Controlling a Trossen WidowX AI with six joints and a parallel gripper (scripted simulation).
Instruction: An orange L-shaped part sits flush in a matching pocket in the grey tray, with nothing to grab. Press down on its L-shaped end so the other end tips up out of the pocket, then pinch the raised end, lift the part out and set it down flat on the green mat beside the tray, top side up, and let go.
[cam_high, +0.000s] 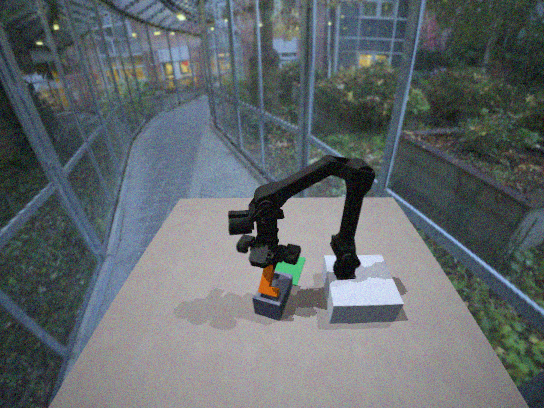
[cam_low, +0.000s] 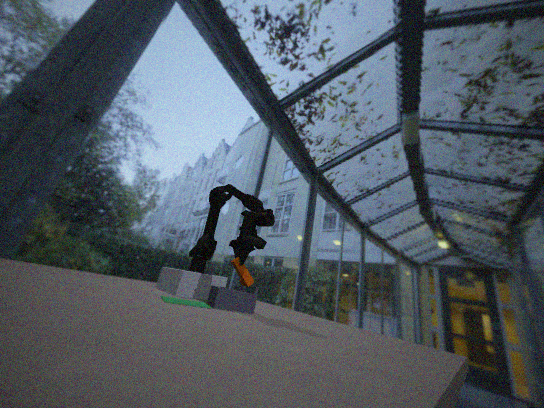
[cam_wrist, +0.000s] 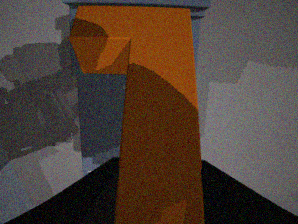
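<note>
Right now the green mat is 17 cm below my gripper tip, 13 cm to the right of it and 7 cm behind it. Also, from my gripper tip: orange L-shaped part 3 cm to the left, 3 cm below.
</note>
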